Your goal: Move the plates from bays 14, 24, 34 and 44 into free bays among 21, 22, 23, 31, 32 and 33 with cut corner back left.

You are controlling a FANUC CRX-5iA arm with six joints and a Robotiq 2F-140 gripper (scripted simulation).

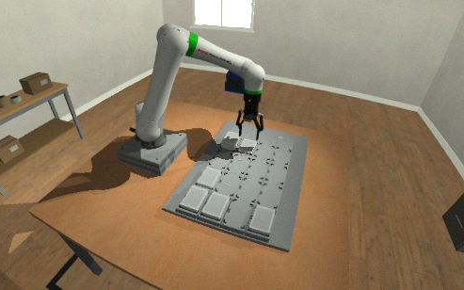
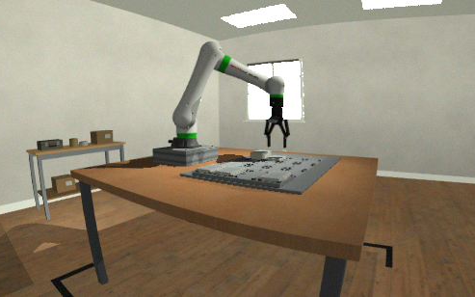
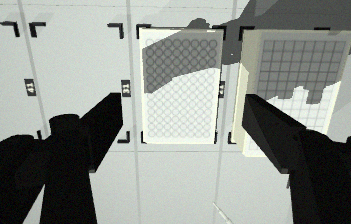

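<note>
Now: hand 340 mm to the left of the sealed 96-well plate, 90 mm above it and 50 mm past it. From my hand the other things lie so: bay label 43 (290 mm to the right, 220 mm ahead, 100 mm below); sealed deep-well block (110 mm behind, 80 mm below, 20 mm to the right).
</note>
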